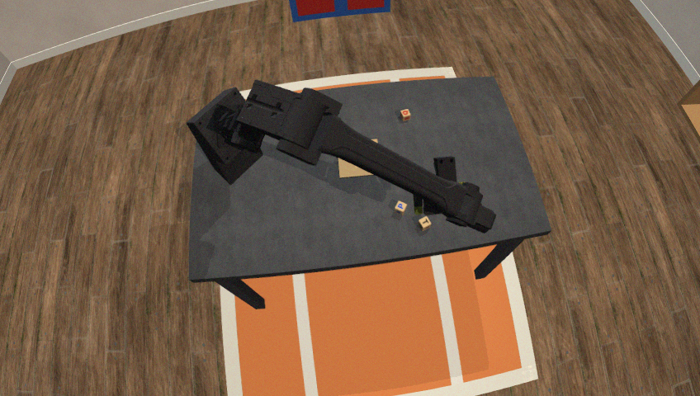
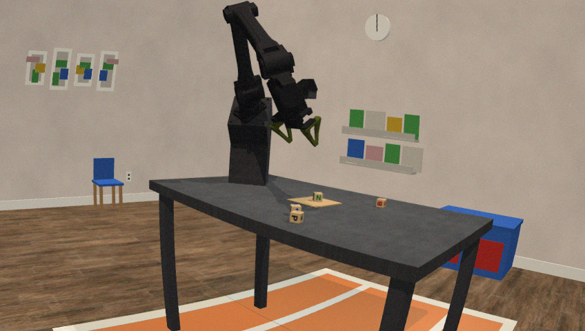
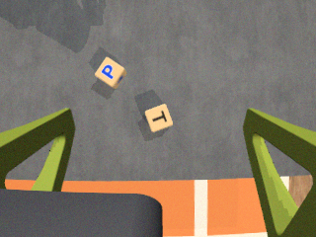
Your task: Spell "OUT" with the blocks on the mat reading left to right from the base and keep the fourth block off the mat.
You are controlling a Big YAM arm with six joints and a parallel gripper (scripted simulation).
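Now: the O block 40 cm to the left of my hand, 21 cm below it and 14 cm ahead of it. From my hand the other things lie so: green-lettered block (32 cm to the left, 21 cm below, 8 cm behind); then P block (21 cm below, 8 cm to the left, 5 cm behind); then T block (21 cm below).
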